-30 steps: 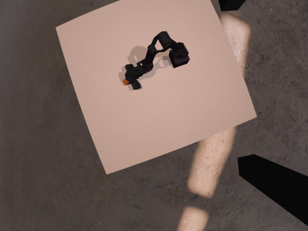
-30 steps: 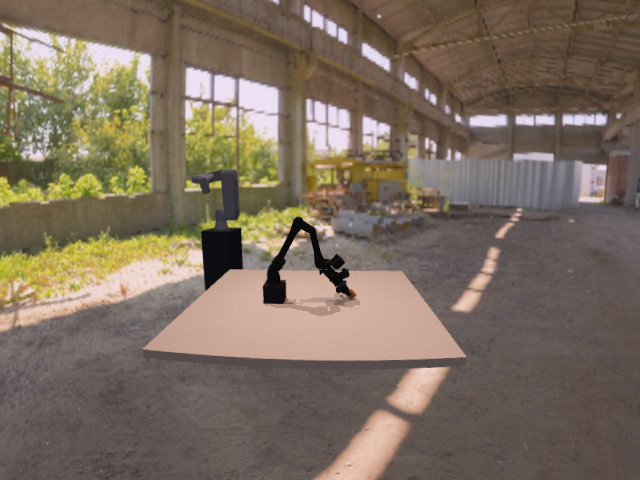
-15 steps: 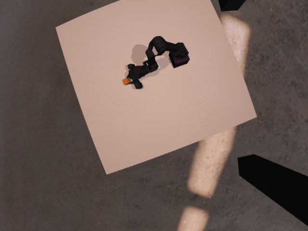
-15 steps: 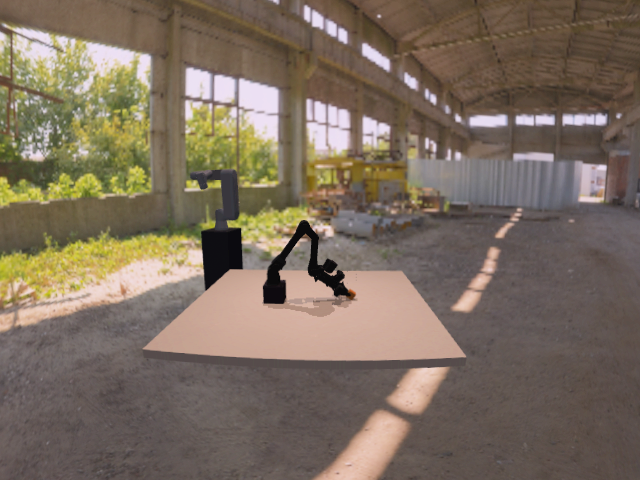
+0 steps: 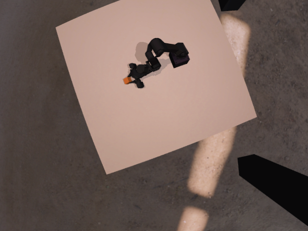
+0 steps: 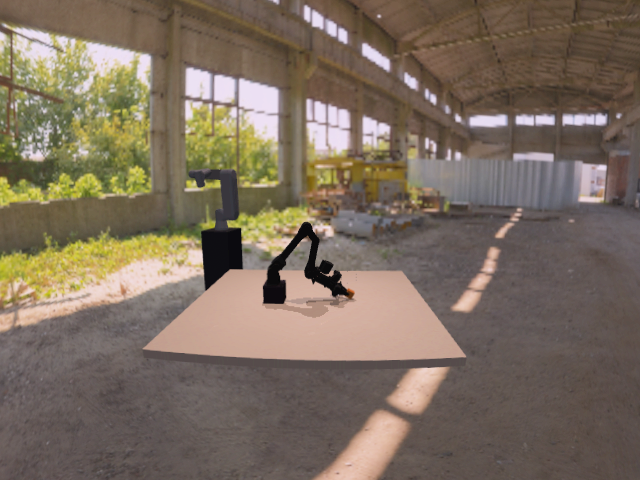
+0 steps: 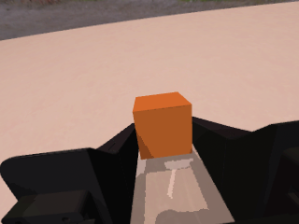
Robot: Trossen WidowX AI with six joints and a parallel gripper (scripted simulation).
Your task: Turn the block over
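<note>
Now: the block 1 cm below my gripper tip.
</note>
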